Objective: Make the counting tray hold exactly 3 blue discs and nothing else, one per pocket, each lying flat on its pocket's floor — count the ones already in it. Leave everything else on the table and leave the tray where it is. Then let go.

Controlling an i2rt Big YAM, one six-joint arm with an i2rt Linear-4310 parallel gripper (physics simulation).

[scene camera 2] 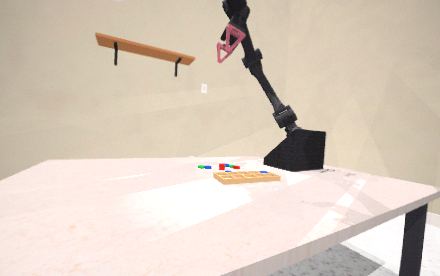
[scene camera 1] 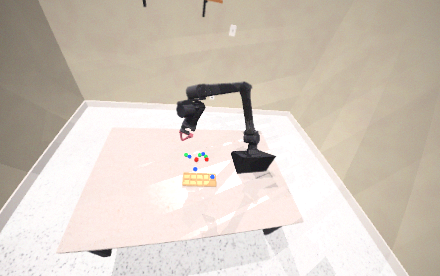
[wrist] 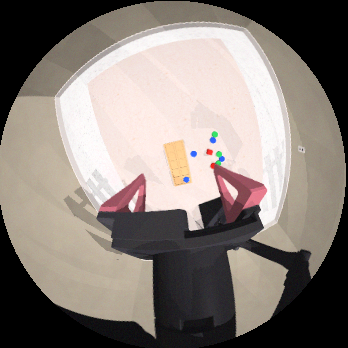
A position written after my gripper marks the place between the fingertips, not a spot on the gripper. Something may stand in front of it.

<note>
My gripper (scene camera 2: 223, 57) is open, holding nothing. Further things: a wooden counting tray (wrist: 175, 152).
My gripper shows as well in the wrist view (wrist: 178, 171).
</note>
